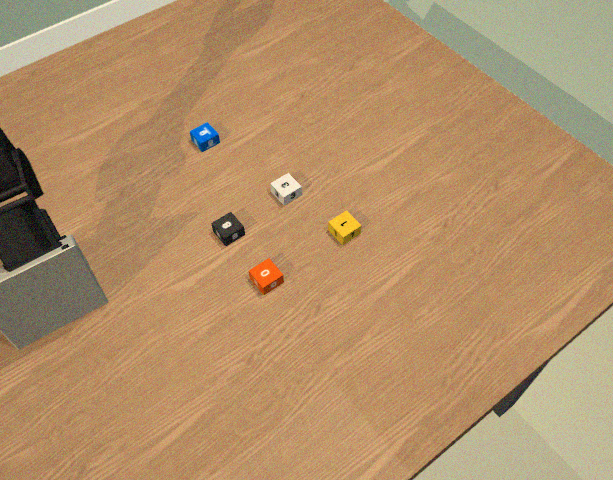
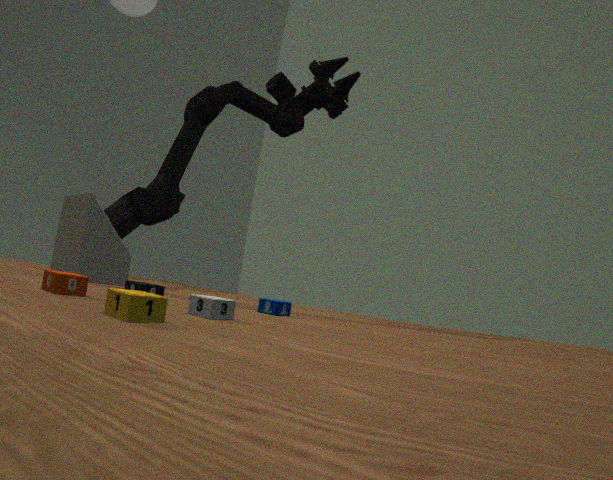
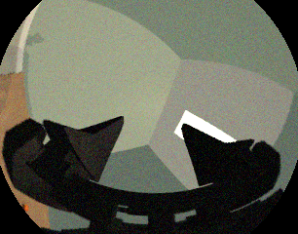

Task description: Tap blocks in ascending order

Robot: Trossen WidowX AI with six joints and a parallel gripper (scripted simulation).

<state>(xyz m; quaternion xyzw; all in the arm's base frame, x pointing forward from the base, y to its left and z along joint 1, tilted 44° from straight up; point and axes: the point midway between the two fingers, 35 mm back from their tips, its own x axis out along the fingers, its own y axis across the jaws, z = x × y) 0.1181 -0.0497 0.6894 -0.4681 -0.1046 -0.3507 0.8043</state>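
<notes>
My gripper tip is now 1 cm short of the orange block, 60 cm to the left of it and 61 cm above it. From my gripper tip the other things lie so: black block: 2 cm ahead, 51 cm to the right, 61 cm below; blue block: 9 cm ahead, 35 cm to the right, 61 cm below; white block marked 3: 12 cm ahead, 51 cm to the right, 61 cm below.
</notes>
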